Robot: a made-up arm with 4 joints. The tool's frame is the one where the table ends.
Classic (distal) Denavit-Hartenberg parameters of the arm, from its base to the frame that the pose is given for. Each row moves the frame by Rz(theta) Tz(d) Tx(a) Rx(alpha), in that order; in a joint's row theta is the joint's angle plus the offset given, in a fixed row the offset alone. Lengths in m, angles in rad.
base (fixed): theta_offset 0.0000  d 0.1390  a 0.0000  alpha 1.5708
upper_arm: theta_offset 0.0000  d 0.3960  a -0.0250  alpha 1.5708
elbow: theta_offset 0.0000  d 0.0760  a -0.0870  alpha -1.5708
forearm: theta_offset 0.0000  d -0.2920  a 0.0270  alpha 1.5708
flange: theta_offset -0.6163  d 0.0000  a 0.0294  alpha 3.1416
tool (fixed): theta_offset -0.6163  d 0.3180  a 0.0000  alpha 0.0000
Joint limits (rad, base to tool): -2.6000..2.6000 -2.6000..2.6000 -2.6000..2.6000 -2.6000..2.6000
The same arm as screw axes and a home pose.
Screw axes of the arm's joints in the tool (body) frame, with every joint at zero. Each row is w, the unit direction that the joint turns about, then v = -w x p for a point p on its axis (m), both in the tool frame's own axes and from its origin. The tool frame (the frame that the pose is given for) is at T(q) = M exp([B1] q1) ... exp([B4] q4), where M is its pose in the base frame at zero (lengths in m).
B1 = (0, -1, 0.000013, -0.242, 0, -0.061)
B2 = (0.000004, -0.000013, -1, 0.309, 0.036, 0)
B3 = (0, -1, 0.000013, -0.318, 0, 0.051)
B4 = (0.000004, -0.000013, -1, 0.017, -0.024, 0)
M =
1 0 0.000004 -0.061
0 1 -0.000013 -0.087
-0.000004 0.000013 1 0.381
0 0 0 1
Joint limits (rad, base to tool): -2.6..2.6 -2.6..2.6 -2.6..2.6 -2.6..2.6

